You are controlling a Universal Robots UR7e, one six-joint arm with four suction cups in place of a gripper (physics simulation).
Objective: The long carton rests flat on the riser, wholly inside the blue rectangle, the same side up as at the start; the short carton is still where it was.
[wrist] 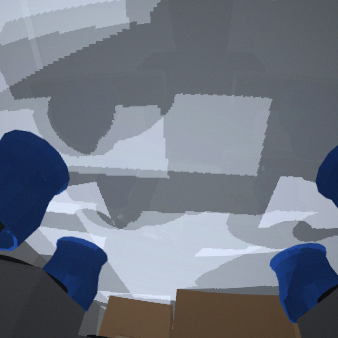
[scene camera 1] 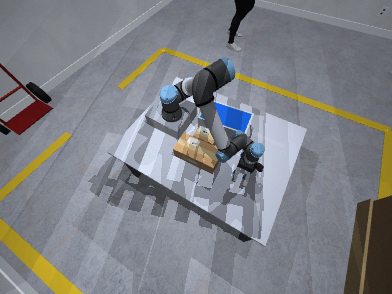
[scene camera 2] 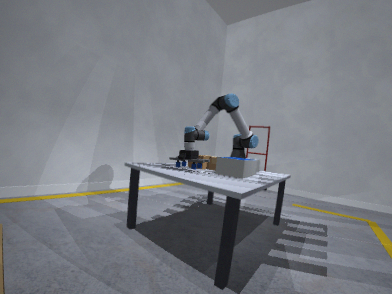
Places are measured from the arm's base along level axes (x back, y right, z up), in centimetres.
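Where they show: hand at its tool point: [wrist: 188, 224] [scene camera 2: 188, 167]; arm's base at its link origin: [scene camera 1: 172, 113].
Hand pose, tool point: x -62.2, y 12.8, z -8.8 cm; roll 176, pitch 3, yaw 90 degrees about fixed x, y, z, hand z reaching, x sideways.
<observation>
Each offset is from my tool point to the top centre of the thing. Level surfaces: height alone.
The long carton @[dy +5.7, dx +31.9, dz +8.3 cm] [scene camera 1: 195, 153] [wrist: 227, 315] lies flat on the white table @[dz -2.1 cm] [scene camera 1: 285, 160]. The smaller short carton @[dy -7.3, dx +32.0, dz +8.3 cm] [scene camera 1: 204, 133] [wrist: 136, 316] lies right beside it, on the side toward the riser @[dy -27.5, dx +25.5, dz +10.0 cm] [scene camera 2: 235, 168]. The blue rectangle @[dy -27.5, dx +25.5, dz +10.0 cm] [scene camera 1: 235, 118] covers the riser's top, and no carton is on it. My gripper [scene camera 1: 241, 175] [scene camera 2: 189, 164] [wrist: 185, 225] is open: its four blue cups carry nothing. They hang low over the table, off the end faces of both cartons. In scene camera 2 the cups and plate partly hide the cartons.
The arm stands on a grey base block [scene camera 1: 159, 121] at the table's back left, and its forearm passes over the area between the riser and the cartons. A red hand truck [scene camera 1: 31, 118], a person [scene camera 1: 241, 20] and a brown box-like object [scene camera 1: 377, 245] are off the table.
</observation>
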